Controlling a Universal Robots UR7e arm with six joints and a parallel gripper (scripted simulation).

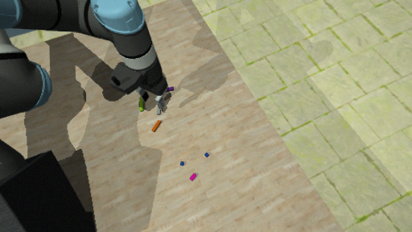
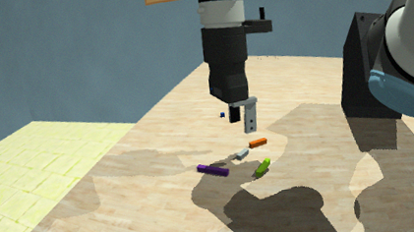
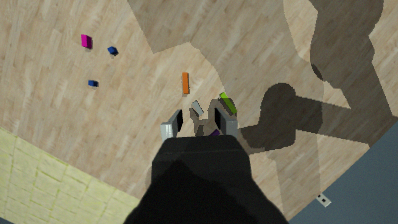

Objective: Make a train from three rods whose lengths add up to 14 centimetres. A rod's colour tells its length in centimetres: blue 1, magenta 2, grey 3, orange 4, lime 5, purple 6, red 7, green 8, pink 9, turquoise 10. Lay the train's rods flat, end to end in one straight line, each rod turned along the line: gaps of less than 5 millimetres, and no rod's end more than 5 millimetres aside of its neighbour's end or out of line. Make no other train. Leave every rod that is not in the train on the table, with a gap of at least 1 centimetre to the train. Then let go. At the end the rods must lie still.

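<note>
Now: hand 80 mm above the grey rod. Round my hand: orange rod: 30 mm behind, 50 mm to the right, 80 mm below; lime rod: 40 mm behind, 50 mm to the left, 80 mm below; purple rod: 50 mm ahead, 60 mm to the left, 80 mm below.
</note>
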